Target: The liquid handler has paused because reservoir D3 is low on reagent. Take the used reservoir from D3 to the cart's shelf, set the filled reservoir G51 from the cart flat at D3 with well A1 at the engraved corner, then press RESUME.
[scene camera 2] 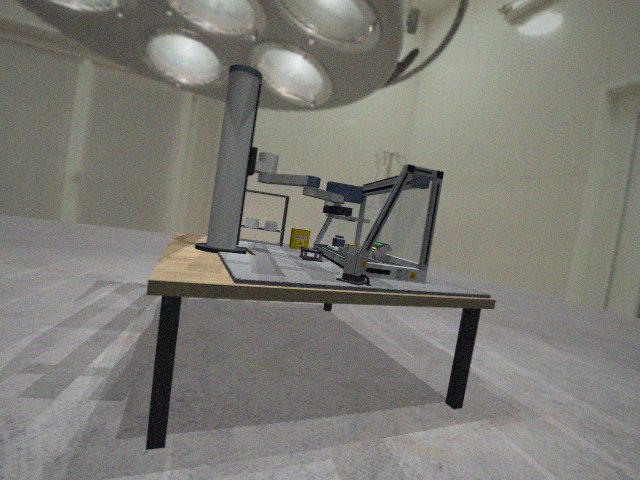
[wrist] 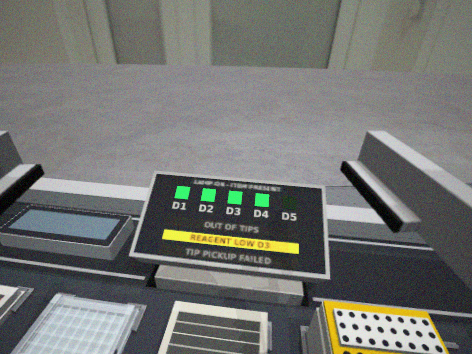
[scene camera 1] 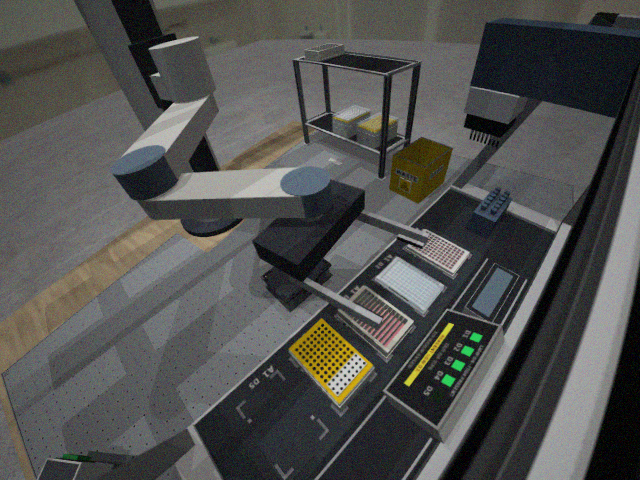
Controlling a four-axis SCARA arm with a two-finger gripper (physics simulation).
Note:
My gripper point(scene camera 1: 406, 277) carries nothing. Also in view: a clear well plate point(scene camera 1: 414, 287). Also in view: a yellow bin point(scene camera 1: 418, 169).
The clear well plate shows as well in the wrist view point(wrist: 66, 317). My gripper also shows in the wrist view point(wrist: 198, 150).

